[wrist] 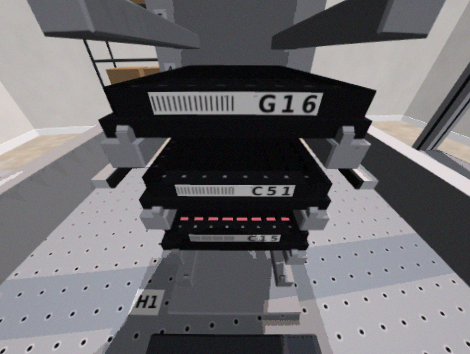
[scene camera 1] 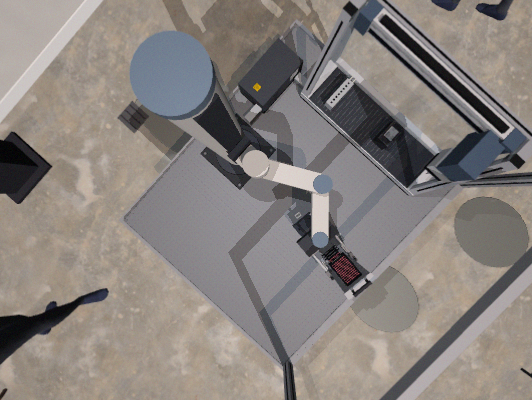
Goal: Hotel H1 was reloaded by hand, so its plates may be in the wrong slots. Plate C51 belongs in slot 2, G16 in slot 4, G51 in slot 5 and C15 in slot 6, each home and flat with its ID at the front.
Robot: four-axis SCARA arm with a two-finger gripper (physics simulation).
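Places are measured from the arm's base along level axes (x ahead, y left, z up), in millimetres.
Where they show: gripper, fingertip midpoint: (wrist: 235, 130).
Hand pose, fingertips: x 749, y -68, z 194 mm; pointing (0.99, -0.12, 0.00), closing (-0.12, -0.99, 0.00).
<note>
After its pixels a point has its place.
Hotel H1 (scene camera 1: 360, 286) {x 843, y -79, z 323 mm} (wrist: 230, 25) {x 824, y -73, z 253 mm} holds a stack of black plates. In the wrist view, G16 (wrist: 240, 104) {x 698, y -63, z 222 mm} is the upper plate, C51 (wrist: 237, 190) {x 699, y -63, z 187 mm} is below it and C15 (wrist: 235, 238) {x 698, y -62, z 151 mm}, with red wells, is lowest. All three look flat, IDs at the front; slot numbers are unreadable. A pair of ledges above G16 holds no plate in this view. A red-welled plate (scene camera 1: 345, 272) {x 767, y -79, z 296 mm} is topmost in the scene view, its ID unreadable; G51 cannot be identified. My gripper (scene camera 1: 341, 264) {x 749, y -68, z 194 mm} (wrist: 235, 130) {x 749, y -68, z 194 mm} is open, its fingertips either side of C51, apart from it.
The H1 label (wrist: 148, 302) {x 715, y 33, z 13 mm} is on the base at front left. A framed machine (scene camera 1: 395, 187) {x 771, y 437, z 13 mm} and a dark box with a yellow mark (scene camera 1: 275, 70) {x -107, y 422, z 128 mm} stand behind the arm on the grey table (scene camera 1: 190, 210) {x 22, y -423, z 13 mm}. A small grey device (scene camera 1: 296, 215) {x 478, y -41, z 13 mm} sits near the arm.
</note>
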